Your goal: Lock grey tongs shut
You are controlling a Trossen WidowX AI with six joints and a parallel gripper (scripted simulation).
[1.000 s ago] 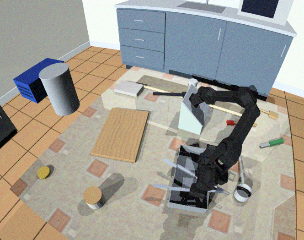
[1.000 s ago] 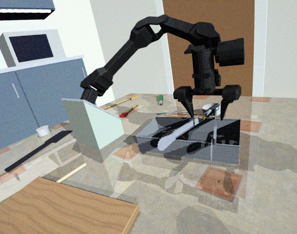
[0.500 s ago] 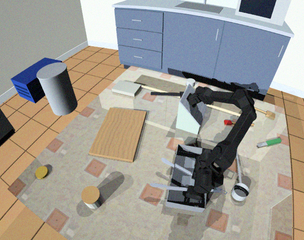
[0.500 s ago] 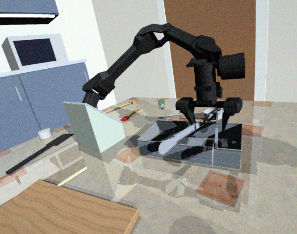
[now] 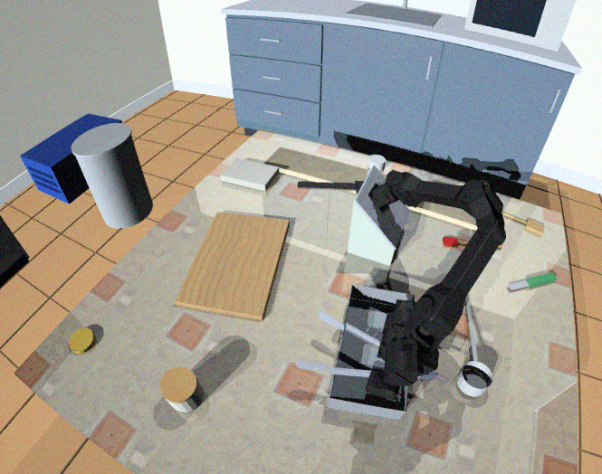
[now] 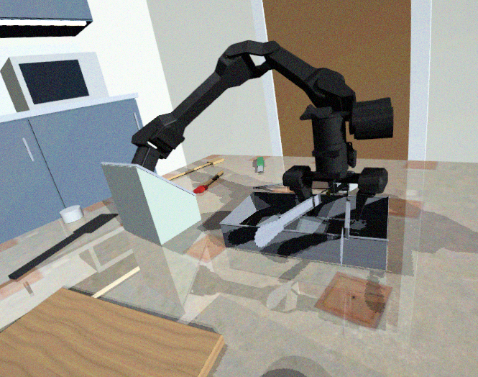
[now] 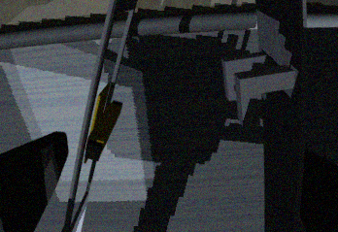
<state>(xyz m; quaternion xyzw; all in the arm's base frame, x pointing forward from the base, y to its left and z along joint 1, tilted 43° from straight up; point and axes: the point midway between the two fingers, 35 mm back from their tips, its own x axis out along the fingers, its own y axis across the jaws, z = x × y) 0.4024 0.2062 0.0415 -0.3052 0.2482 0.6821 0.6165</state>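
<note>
Now: the roasting tin 40 mm behind my gripper tip and 40 mm to the right of it. The rest, counted from my gripper tip: red spatula: 520 mm behind, 100 mm to the left, 20 mm below; then wooden board: 140 mm behind, 490 mm to the right, 20 mm below; then lidded jar: 250 mm ahead, 370 mm to the right.
</note>
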